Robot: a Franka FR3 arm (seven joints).
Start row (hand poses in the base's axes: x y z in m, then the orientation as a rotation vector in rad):
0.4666 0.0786 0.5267 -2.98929 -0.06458 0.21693
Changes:
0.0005 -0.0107 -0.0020 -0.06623 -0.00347 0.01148
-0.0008 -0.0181 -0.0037 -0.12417 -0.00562 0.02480
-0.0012 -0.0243 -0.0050 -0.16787 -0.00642 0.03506
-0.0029 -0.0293 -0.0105 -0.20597 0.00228 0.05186
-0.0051 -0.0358 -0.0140 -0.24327 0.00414 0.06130
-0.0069 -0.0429 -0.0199 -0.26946 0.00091 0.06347
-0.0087 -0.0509 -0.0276 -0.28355 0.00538 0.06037
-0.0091 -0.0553 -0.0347 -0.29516 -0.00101 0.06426
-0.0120 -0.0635 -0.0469 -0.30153 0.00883 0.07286
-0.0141 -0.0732 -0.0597 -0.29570 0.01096 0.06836
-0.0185 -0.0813 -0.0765 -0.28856 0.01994 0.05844
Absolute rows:
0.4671 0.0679 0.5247 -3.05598 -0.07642 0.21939
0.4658 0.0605 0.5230 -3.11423 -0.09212 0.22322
0.4654 0.0543 0.5217 3.10553 0.10281 -0.22363
0.4637 0.0493 0.5162 3.06468 0.12190 -0.23690
0.4615 0.0428 0.5127 3.02621 0.13027 -0.23872
0.4597 0.0357 0.5068 3.00025 0.12984 -0.23270
0.4579 0.0277 0.4991 2.98633 0.12261 -0.23832
0.4575 0.0233 0.4920 2.97486 0.12731 -0.22858
0.4546 0.0151 0.4798 2.96638 0.13799 -0.24367
0.4525 0.0054 0.4670 2.97262 0.13202 -0.24673
0.4481 -0.0027 0.4502 2.98021 0.11744 -0.25952

